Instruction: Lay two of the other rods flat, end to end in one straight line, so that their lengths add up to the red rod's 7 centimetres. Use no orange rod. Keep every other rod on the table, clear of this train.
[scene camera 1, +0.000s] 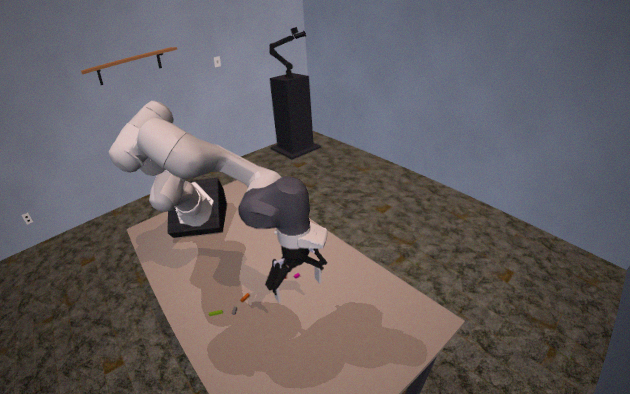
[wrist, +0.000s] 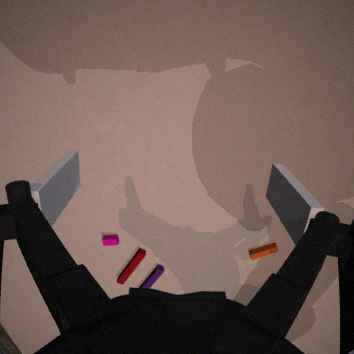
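My gripper (scene camera 1: 298, 288) (wrist: 174, 173) is open and empty, above the table. A red rod (wrist: 131, 266) lies flat in the wrist view, with a purple rod (wrist: 154, 277) beside it, roughly parallel and apart; the gripper body hides the purple rod's lower end. A short magenta rod (scene camera 1: 297, 275) (wrist: 110, 240) lies near the red rod, apart from it. An orange rod (scene camera 1: 245, 297) (wrist: 263, 251) lies apart from these. A short grey rod (scene camera 1: 234, 310) and a green rod (scene camera 1: 215, 313) lie near the orange one in the scene view. There the gripper largely hides the red and purple rods.
The rods lie on the pinkish table (scene camera 1: 350, 280), whose long edges run away from the arm's black base (scene camera 1: 215, 205). Shadows of the arm fall across the tabletop. A black pedestal (scene camera 1: 292, 112) stands on the floor beyond the table.
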